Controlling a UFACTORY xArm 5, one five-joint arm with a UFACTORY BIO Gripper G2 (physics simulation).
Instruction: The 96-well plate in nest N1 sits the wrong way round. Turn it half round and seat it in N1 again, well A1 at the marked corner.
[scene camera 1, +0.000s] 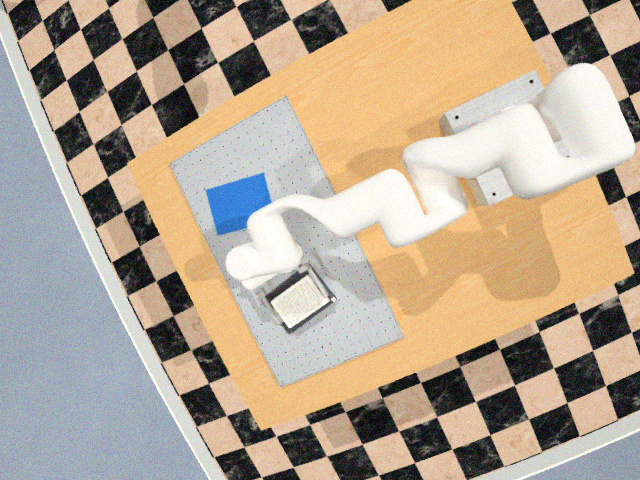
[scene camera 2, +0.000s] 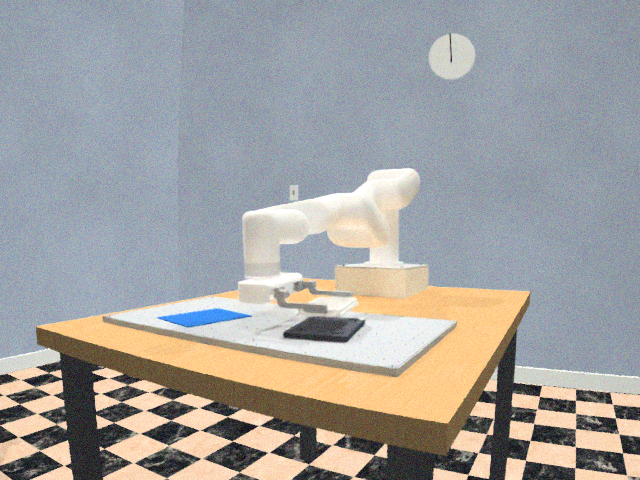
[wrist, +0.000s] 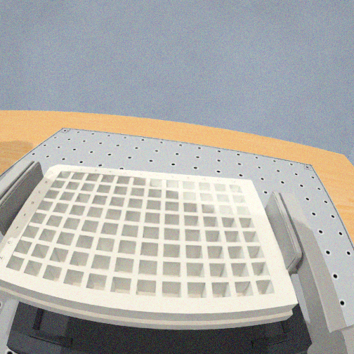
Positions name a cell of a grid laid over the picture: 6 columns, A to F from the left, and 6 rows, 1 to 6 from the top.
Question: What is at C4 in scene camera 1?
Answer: A white 96-well plate.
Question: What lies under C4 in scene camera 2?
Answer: My gripper.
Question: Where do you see my gripper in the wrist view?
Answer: C4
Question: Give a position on a dark nest N1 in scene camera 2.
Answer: At C5
